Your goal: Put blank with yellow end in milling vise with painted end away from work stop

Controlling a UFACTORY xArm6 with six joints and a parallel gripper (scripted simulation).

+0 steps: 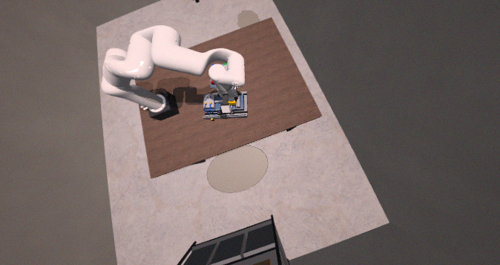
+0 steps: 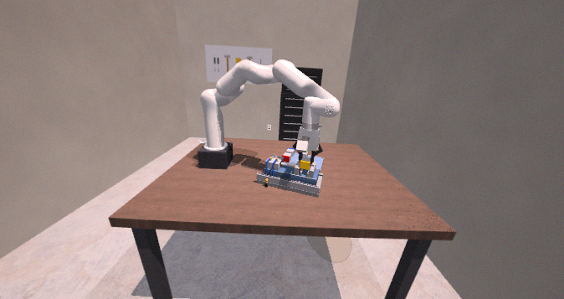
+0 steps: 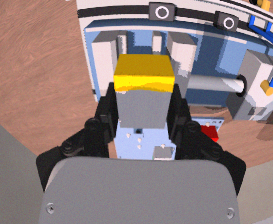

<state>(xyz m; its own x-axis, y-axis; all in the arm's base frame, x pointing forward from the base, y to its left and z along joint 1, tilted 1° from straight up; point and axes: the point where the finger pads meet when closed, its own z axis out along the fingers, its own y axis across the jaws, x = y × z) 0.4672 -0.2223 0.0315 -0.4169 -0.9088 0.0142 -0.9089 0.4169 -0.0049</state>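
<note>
Right now the yellow-ended blank is 2 cm below my hand. Round my hand: dark rod (5 cm to the left, 4 cm below, 3 cm ahead); vise (9 cm below, 6 cm behind, 3 cm to the left); red-ended blank (24 cm to the left, 11 cm below, 5 cm behind).
</note>
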